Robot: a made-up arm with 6 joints.
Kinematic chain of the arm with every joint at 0, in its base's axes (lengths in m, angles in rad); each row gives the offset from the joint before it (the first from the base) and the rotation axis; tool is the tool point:
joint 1: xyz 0 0 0.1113 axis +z
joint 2: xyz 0 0 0 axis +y
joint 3: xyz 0 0 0.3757 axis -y
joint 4: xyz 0 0 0 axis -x
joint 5: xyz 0.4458 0 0 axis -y
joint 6: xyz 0 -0.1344 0 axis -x
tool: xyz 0 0 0
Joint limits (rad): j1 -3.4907..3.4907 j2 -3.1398..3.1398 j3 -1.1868..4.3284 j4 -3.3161..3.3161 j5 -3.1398..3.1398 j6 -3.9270..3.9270
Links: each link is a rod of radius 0.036 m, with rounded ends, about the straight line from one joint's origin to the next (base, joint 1, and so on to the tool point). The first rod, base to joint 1, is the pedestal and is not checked.
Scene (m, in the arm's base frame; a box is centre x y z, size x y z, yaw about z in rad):
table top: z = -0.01
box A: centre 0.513 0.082 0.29 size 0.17 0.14 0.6 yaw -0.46
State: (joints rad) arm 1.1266 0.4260 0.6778 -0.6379 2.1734 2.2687
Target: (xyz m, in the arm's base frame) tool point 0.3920 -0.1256 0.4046
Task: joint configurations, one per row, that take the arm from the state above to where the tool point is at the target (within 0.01 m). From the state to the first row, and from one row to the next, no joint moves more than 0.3 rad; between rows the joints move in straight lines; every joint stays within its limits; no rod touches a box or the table.
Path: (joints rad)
1: 0.9447 0.1697 0.4976 -0.5360 2.0552 2.2234
2: 0.7628 -0.0865 0.3174 -0.4341 1.9370 2.1780
3: 0.5810 -0.3428 0.1373 -0.3323 1.8188 2.1327
4: 0.3991 -0.5990 -0.0429 -0.2304 1.7007 2.0873
5: 0.2172 -0.8553 -0.2231 -0.1285 1.5825 2.0420
6: 0.0353 -1.1116 -0.4033 -0.0266 1.4643 1.9966
7: -0.1466 -1.3678 -0.5835 0.0752 1.3461 1.9513
8: -0.1253 -1.1203 -0.4935 -0.0632 1.5116 2.0148
9: -0.1041 -0.8728 -0.4035 -0.2017 1.6770 2.0783
10: -0.0829 -0.6252 -0.3135 -0.3401 1.8425 2.1417
11: -0.0617 -0.3777 -0.2235 -0.4786 2.0079 2.2052
12: -0.0405 -0.1302 -0.1335 -0.6170 2.1734 2.2687

